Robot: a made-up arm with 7 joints.
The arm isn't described. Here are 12 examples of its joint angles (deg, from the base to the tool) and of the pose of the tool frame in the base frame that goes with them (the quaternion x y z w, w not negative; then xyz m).
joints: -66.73 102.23 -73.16 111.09 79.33 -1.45 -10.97
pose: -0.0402 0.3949 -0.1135 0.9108 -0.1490 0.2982 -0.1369
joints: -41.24 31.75 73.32 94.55 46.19 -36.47 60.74
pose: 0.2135 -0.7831 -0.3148 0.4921 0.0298 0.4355 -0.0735
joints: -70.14 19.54 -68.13 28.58 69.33 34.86 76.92
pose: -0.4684 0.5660 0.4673 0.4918 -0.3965 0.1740 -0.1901
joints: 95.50 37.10 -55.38 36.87 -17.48 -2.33 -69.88
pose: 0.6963 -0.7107 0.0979 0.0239 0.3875 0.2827 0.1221
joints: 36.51 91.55 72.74 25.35 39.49 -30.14 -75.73
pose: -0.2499 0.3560 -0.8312 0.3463 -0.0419 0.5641 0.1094
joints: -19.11 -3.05 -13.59 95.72 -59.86 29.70 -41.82
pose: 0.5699 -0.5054 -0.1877 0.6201 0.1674 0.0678 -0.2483
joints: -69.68 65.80 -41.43 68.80 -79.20 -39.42 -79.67
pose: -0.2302 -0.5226 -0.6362 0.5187 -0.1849 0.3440 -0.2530
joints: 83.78 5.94 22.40 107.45 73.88 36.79 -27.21
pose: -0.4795 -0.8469 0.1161 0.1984 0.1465 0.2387 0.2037
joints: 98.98 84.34 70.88 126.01 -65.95 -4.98 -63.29
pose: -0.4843 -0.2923 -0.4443 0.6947 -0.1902 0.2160 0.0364
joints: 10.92 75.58 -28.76 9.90 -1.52 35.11 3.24
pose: 0.6070 0.2532 -0.0053 0.7532 0.0617 0.5678 -0.1229
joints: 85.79 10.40 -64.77 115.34 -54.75 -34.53 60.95
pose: -0.4428 0.2910 0.7570 0.3823 0.1433 -0.0453 0.0851
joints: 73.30 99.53 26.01 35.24 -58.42 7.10 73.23
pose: 0.4498 -0.3152 0.1069 0.8288 -0.0873 0.5294 0.1602
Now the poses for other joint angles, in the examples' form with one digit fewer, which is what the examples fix.
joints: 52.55 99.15 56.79 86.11 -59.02 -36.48 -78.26
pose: -0.662 0.238 0.002 0.711 -0.108 0.324 0.253
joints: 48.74 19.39 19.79 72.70 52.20 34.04 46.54
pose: -0.492 -0.759 -0.062 0.423 0.326 0.304 0.010
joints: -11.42 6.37 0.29 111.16 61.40 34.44 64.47
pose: -0.767 -0.487 -0.110 0.403 0.203 0.150 -0.161
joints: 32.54 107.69 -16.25 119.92 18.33 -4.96 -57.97
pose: 0.506 -0.834 -0.204 0.082 0.191 0.234 0.084
